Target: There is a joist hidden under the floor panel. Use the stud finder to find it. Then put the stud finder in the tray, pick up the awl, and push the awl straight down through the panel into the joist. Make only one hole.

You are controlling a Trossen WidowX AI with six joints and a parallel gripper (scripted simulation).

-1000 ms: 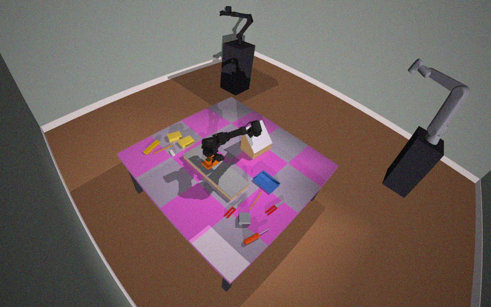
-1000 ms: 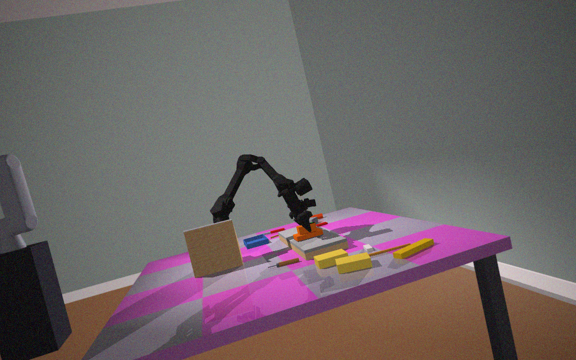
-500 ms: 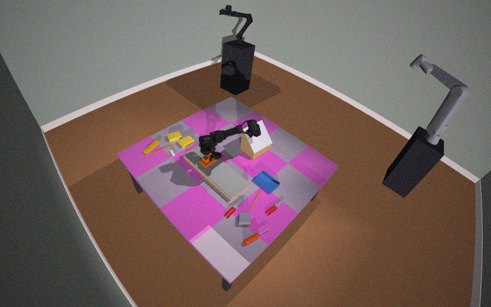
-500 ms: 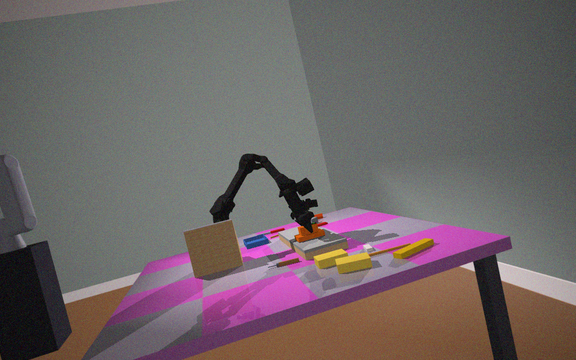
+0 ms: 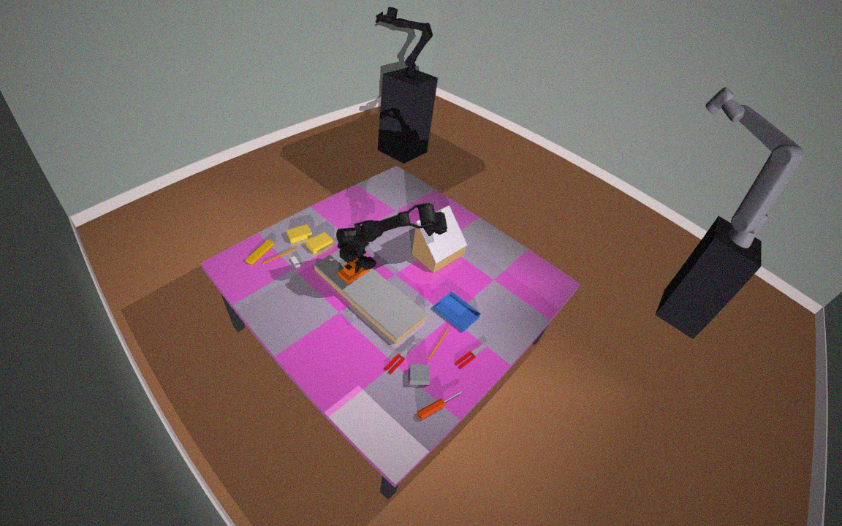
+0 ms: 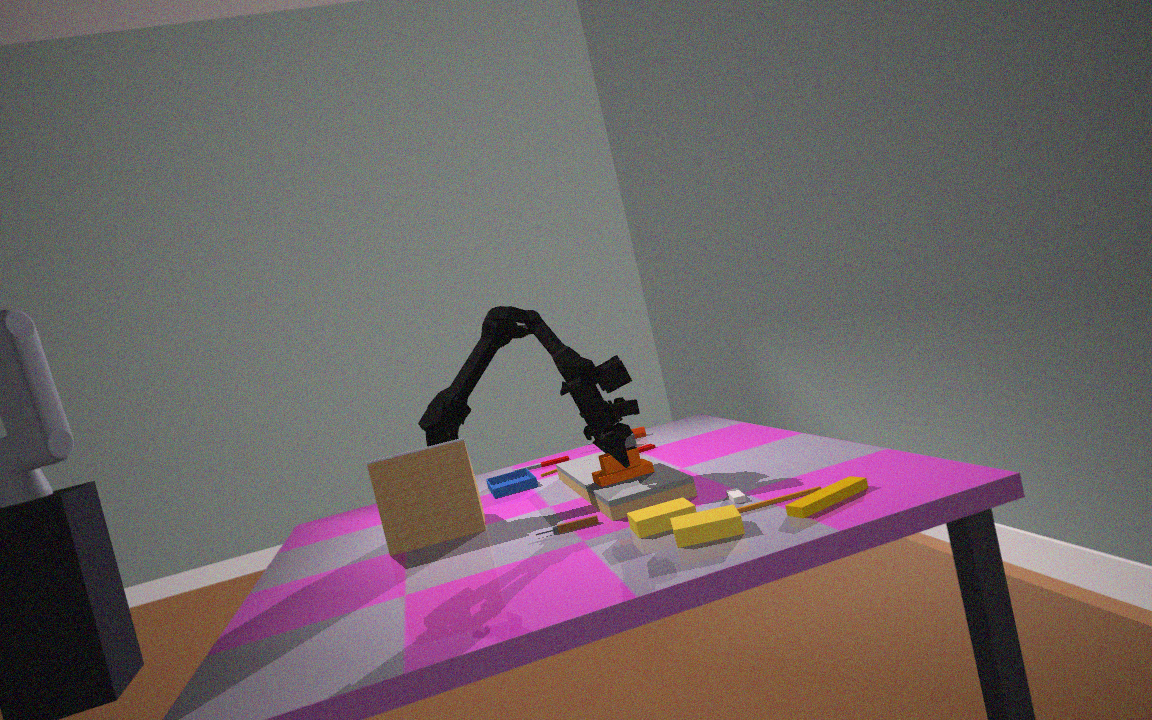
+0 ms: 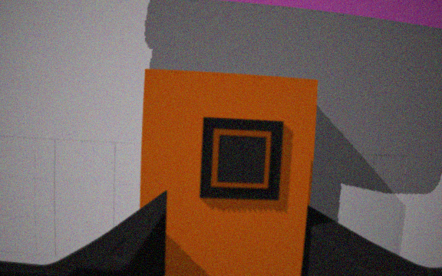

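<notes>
Now: gripper tip 18 cm past the blue tray, 44 cm to the right of it and 5 cm above it. The rest, counted from my gripper tip: square indicator (2 cm ahead, 3 cm above); brown-handled awl (19 cm behind, 12 cm to the right, 6 cm below); orange stud finder (1 cm ahead, 2 cm above).
</notes>
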